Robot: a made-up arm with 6 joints.
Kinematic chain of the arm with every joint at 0, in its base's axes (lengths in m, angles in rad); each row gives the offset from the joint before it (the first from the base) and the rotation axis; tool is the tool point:
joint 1: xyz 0 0 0.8 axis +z
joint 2: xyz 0.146 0 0 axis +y
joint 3: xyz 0 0 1.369 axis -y
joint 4: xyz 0 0 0.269 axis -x
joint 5: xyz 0.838 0 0 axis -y
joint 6: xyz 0.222 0 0 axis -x
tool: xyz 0 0 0
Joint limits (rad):
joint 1: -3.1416..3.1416
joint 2: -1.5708..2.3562
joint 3: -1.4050..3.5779
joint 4: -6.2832..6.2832
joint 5: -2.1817..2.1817
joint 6: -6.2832..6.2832
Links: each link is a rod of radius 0.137 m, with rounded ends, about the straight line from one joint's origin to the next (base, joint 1, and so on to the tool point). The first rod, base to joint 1, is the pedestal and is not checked.
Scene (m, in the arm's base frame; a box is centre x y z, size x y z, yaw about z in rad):
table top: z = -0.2
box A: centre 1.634 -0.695 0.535 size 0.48 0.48 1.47 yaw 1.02
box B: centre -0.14 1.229 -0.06 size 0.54 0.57 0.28 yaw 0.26
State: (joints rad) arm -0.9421 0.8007 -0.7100 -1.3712 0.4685 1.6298
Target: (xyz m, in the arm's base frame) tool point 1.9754 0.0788 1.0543
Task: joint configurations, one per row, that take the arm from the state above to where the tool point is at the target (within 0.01 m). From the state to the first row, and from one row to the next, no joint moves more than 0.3 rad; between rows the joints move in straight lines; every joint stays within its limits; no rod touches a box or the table.
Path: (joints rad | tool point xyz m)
1: -0.7278 0.6812 -0.9417 -1.2116 0.6402 1.6137 | 0.8659 -0.9378 0.8324
2: -0.5136 0.5617 -1.1733 -1.0520 0.8118 1.5975 | 0.8522 -0.6413 0.9242
3: -0.2993 0.4423 -1.4050 -0.8923 0.9835 1.5814 | 0.7602 -0.3851 1.0077
4: -0.1285 0.5792 -1.1078 -0.9606 0.7554 1.6530 | 1.1079 -0.2689 0.9115
5: 0.0423 0.7161 -0.8106 -1.0289 0.5274 1.7247 | 1.4192 -0.0357 0.8183
6: 0.2131 0.8530 -0.5134 -1.0972 0.2994 1.7963 | 1.6573 0.2990 0.7328
7: 0.3840 0.9899 -0.2162 -1.1654 0.0713 1.8680 | 1.7907 0.7079 0.6597
8: 0.2319 0.9004 -0.1823 -1.2383 0.2244 1.7489 | 1.9231 0.4062 0.8530
9: 0.0799 0.8109 -0.1484 -1.3112 0.3774 1.6298 | 1.9754 0.0789 1.0544

